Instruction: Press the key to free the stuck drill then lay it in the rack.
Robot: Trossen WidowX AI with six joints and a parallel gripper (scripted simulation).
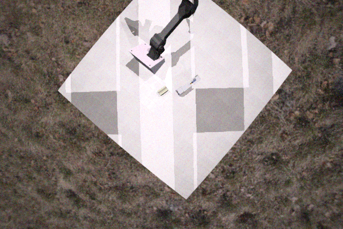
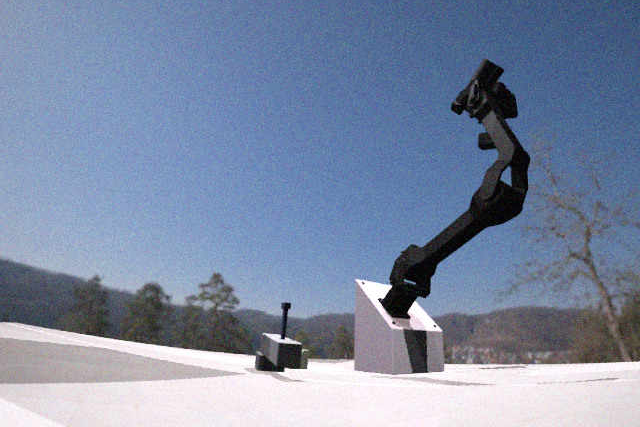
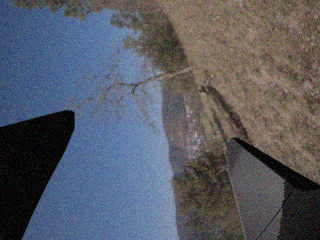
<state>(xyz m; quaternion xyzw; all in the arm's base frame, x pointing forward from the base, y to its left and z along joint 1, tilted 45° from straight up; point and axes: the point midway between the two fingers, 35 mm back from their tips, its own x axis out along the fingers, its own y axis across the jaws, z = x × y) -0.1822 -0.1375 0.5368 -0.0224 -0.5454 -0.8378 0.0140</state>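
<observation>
My gripper tip is 54 cm above the dark key, 52 cm short of it and 24 cm to the left of it. The rest, counted from my gripper tip: grey-beige block (60 cm below, 42 cm to the right, 39 cm ahead); drill (58 cm below, 50 cm ahead, 30 cm to the right).
</observation>
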